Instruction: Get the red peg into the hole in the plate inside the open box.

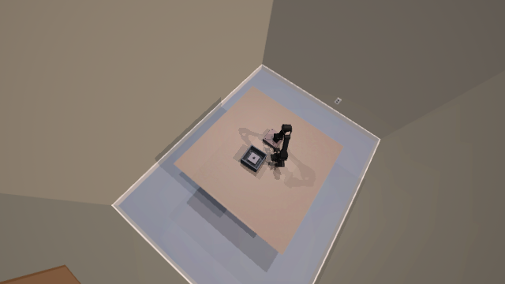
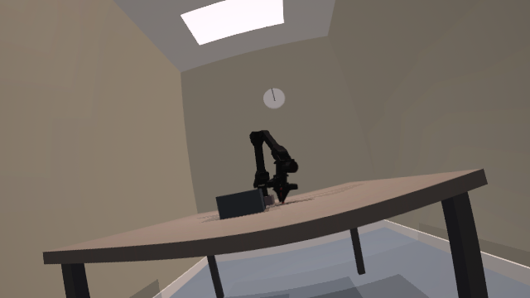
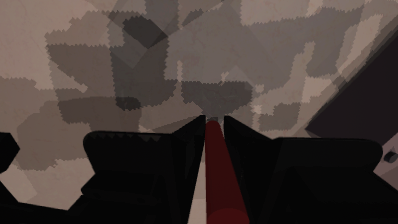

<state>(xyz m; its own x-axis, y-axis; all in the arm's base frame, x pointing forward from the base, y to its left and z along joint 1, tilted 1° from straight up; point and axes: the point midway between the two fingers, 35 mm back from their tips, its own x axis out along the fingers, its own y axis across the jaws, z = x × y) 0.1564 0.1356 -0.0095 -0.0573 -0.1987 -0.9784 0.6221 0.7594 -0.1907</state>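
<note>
Right now my gripper tip is 17 cm short of the grey plate, 15 cm to the left of it and 4 cm below it. From my gripper tip the other things lie so: dark box: 17 cm ahead, 15 cm to the right, 2 cm above; then red peg: 1 cm to the left, 3 cm above.
</note>
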